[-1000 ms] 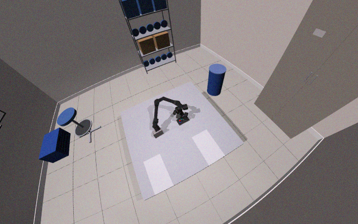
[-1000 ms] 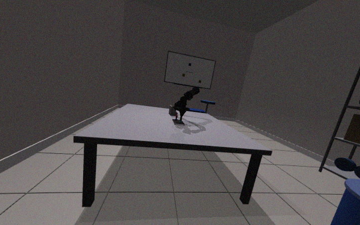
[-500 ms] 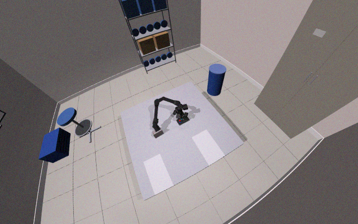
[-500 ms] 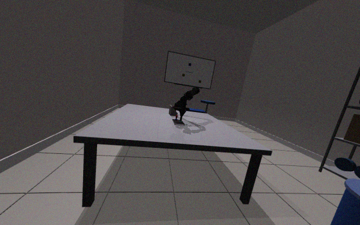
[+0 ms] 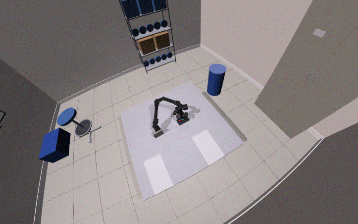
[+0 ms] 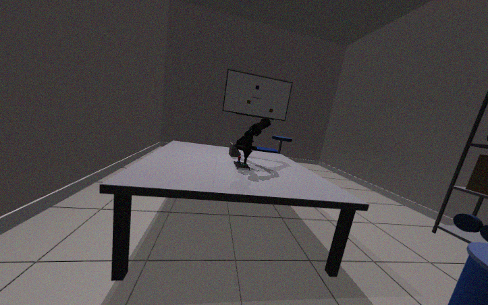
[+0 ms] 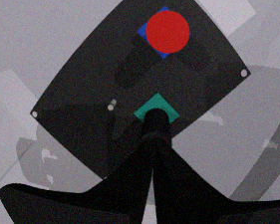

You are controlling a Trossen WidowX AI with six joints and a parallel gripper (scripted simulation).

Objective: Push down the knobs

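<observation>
Right now my gripper tip is 1 cm above the black knob. The rest, counted from my gripper tip: red knob: 5 cm behind, 4 cm to the right, 1 cm below; then teal potentiometer: 2 cm below.
</observation>
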